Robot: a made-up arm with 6 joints. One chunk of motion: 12 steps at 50 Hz.
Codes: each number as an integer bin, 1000 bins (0 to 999) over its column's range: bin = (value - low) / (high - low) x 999, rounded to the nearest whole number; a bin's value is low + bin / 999 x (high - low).
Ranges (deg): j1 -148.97..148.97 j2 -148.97..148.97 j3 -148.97..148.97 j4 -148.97..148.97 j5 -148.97..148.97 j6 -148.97..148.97
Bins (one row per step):
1: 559 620 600 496 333 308
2: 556 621 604 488 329 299
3: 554 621 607 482 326 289
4: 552 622 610 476 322 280
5: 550 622 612 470 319 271
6: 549 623 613 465 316 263
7: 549 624 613 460 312 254
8: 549 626 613 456 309 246
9: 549 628 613 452 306 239
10: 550 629 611 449 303 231
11: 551 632 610 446 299 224
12: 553 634 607 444 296 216
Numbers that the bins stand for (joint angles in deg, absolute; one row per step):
1: 17.75 35.94 29.97 -1.04 -49.66 -57.11
2: 16.85 36.24 31.17 -3.43 -50.85 -59.80
3: 16.25 36.24 32.06 -5.22 -51.74 -62.78
4: 15.66 36.53 32.96 -7.01 -52.94 -65.46
5: 15.06 36.53 33.55 -8.80 -53.83 -68.15
6: 14.76 36.83 33.85 -10.29 -54.73 -70.53
7: 14.76 37.13 33.85 -11.78 -55.92 -73.22
8: 14.76 37.73 33.85 -12.97 -56.81 -75.60
9: 14.76 38.32 33.85 -14.17 -57.71 -77.69
10: 15.06 38.62 33.25 -15.06 -58.60 -80.08
11: 15.36 39.52 32.96 -15.96 -59.80 -82.16
12: 15.96 40.11 32.06 -16.55 -60.69 -84.55

